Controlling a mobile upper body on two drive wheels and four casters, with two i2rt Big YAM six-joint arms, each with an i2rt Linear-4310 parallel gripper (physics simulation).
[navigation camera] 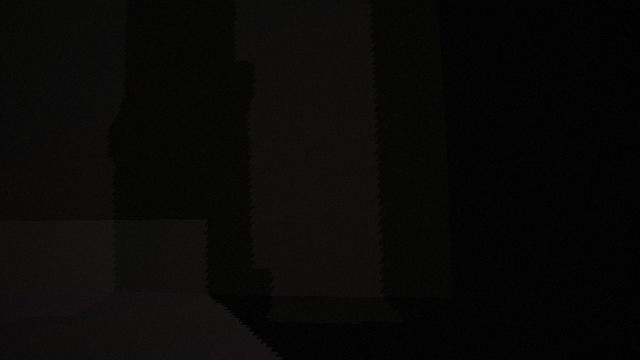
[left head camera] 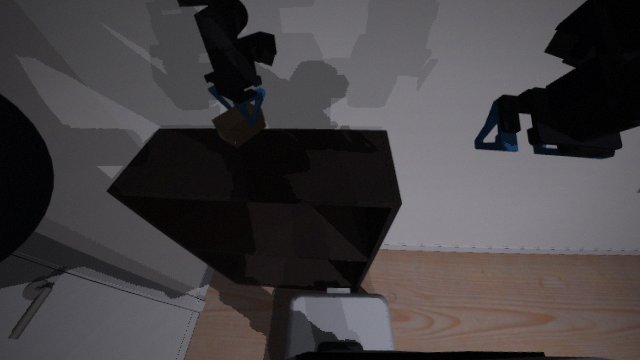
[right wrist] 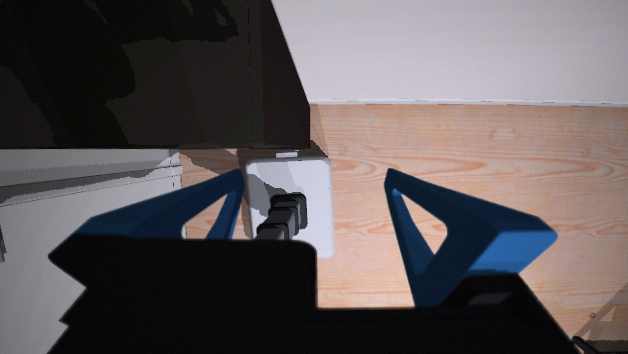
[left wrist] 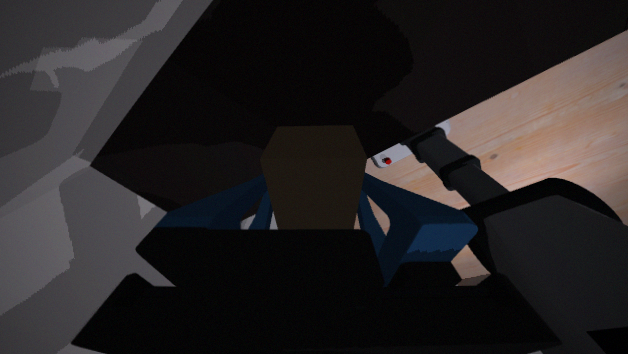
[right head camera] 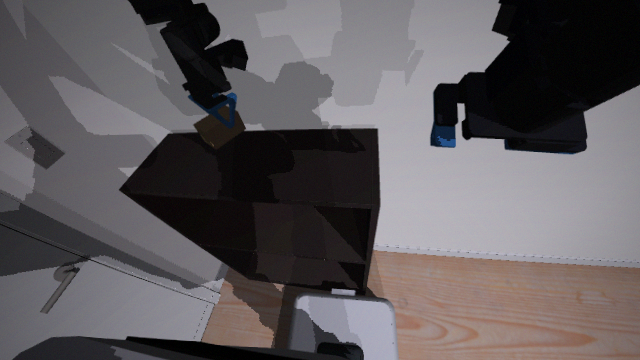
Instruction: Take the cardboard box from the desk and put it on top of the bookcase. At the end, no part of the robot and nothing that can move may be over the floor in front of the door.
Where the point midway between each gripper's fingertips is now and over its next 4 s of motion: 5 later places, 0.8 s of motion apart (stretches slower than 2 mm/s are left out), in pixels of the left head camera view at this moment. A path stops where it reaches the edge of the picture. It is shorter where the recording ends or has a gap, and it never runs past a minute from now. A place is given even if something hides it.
My left gripper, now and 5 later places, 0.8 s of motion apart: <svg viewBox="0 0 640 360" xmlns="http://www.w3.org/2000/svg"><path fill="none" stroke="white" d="M245 119L260 134L264 132L257 152L253 140L223 141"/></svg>
My right gripper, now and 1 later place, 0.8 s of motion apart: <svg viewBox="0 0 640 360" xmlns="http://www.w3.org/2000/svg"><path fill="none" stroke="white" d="M505 147L567 231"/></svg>
